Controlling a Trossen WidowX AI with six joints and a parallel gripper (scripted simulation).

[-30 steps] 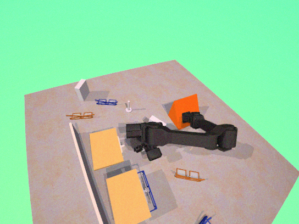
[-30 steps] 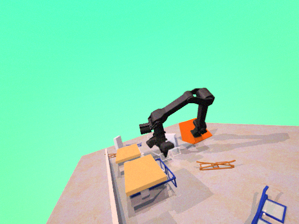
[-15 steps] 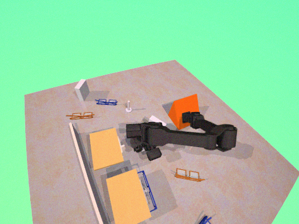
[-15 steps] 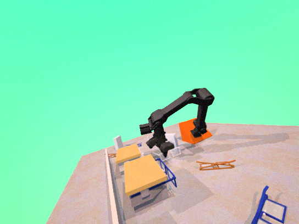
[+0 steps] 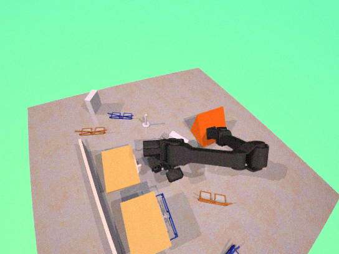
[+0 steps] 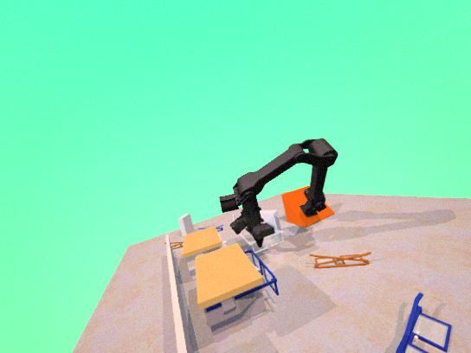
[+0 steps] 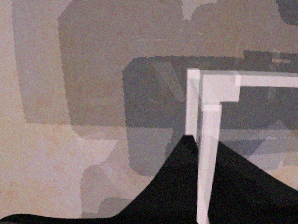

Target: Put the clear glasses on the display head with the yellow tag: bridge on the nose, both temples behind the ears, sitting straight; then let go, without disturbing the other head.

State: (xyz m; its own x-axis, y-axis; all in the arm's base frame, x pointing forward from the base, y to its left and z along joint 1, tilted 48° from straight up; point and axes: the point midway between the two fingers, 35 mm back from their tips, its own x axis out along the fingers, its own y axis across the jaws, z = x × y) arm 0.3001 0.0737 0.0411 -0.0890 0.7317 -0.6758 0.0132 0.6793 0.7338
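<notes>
My gripper tip is now 28 cm to the left of the white peg, 1 cm below it and 1 cm short of it. Round my gripper tip: long white rail 29 cm ahead, 9 cm to the left, 4 cm above.
</notes>
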